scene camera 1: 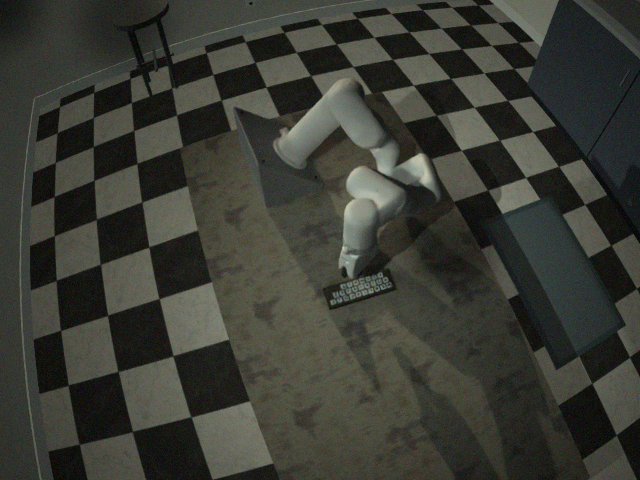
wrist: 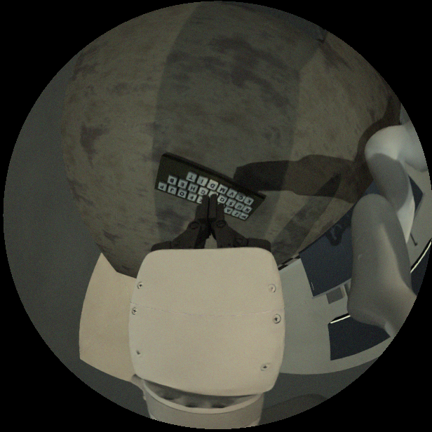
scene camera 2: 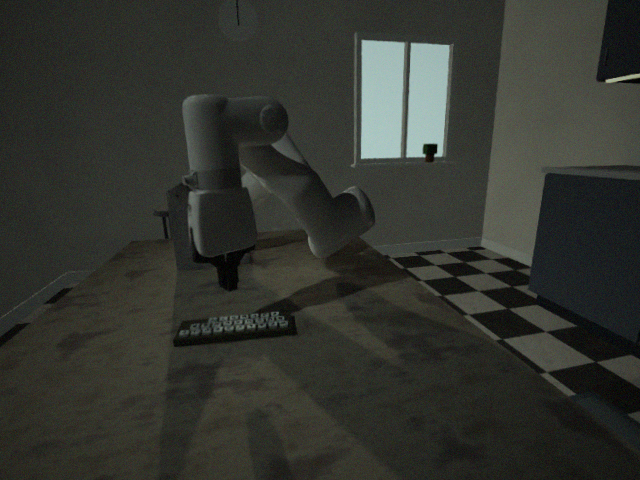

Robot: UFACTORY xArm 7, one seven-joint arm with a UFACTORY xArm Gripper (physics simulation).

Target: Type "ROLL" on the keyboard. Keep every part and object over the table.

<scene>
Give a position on a dark keyboard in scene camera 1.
At 358,289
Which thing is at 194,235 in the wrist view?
The gripper.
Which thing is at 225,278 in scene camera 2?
The gripper.
</scene>
